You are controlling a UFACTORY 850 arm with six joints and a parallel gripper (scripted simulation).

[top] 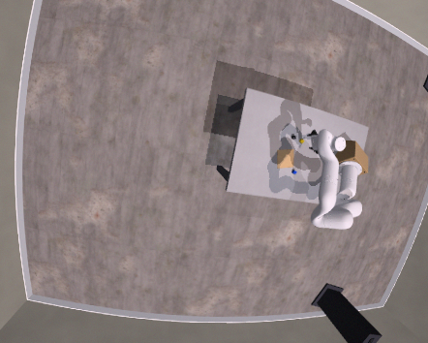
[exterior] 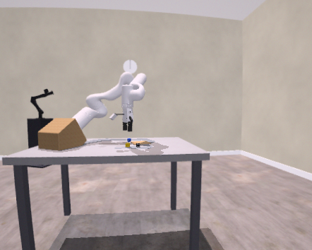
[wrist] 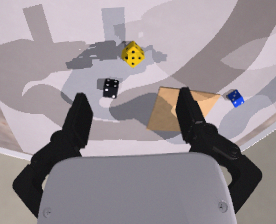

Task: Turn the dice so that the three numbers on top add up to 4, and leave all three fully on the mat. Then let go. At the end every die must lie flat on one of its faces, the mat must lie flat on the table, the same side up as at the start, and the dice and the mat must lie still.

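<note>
Right now the yellow die is 11 cm below my hand. From my hand the other things lie so: tan mat: 18 cm to the left, 12 cm below, 5 cm ahead; black die: 11 cm below, 8 cm ahead, 1 cm to the left; blue die: 24 cm to the left, 11 cm below, 7 cm behind.
</note>
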